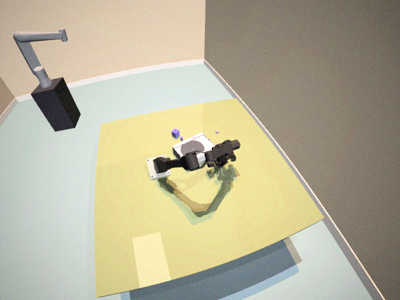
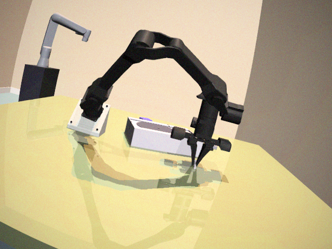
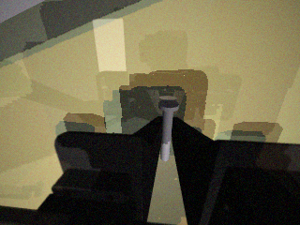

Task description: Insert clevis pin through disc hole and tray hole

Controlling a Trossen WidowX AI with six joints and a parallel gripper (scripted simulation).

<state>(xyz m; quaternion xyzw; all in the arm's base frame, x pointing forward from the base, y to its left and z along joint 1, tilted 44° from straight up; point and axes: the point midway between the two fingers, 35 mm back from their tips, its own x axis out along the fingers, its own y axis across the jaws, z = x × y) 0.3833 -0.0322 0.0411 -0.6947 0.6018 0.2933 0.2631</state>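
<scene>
My gripper tip is now 1 cm to the left of the steel clevis pin and 1 cm below it. From my gripper tip the other things lie so: purple cube (36 cm to the left, 24 cm behind, 2 cm above); then aluminium disc (15 cm to the left, 15 cm behind, 6 cm above); then rimmed steel tray (16 cm to the left, 14 cm behind, 4 cm above).
</scene>
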